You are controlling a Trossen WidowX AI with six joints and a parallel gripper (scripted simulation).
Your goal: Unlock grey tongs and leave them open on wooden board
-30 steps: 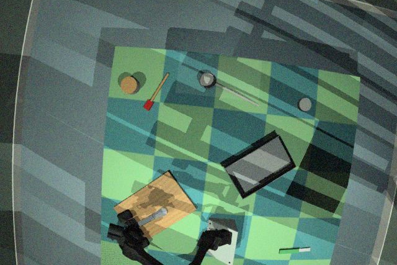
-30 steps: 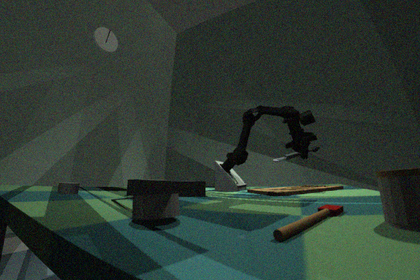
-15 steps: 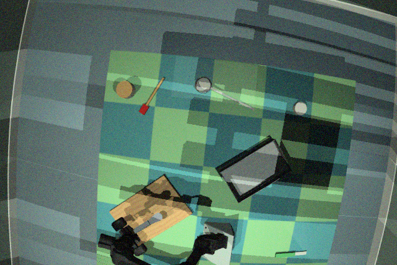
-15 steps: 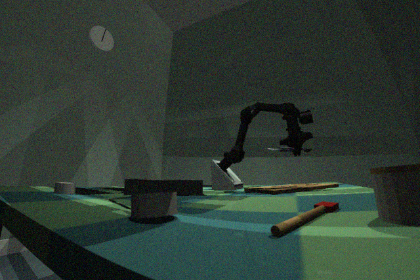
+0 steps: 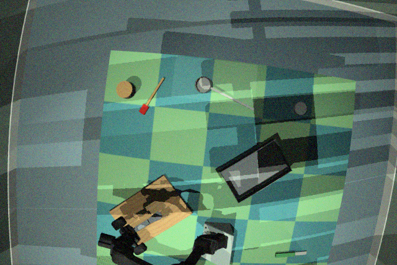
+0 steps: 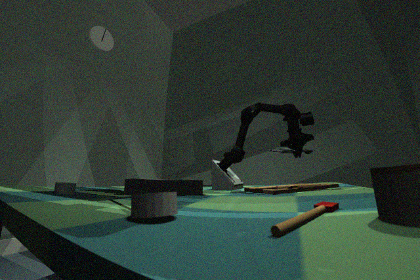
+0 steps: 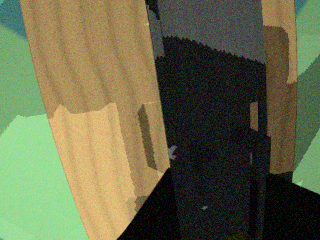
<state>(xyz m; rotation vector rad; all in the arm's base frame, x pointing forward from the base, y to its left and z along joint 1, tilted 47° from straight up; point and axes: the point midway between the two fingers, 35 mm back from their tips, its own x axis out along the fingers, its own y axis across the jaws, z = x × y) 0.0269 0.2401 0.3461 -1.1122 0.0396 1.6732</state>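
My gripper tip is 40 mm short of the wooden board, 50 mm to the left of it and 140 mm above it. The rest, counted from my gripper tip: red-headed spatula: 600 mm ahead, 20 mm to the right, 140 mm below; then yellow lock piece: 40 mm above; then roasting tin: 310 mm ahead, 560 mm to the right, 120 mm below.
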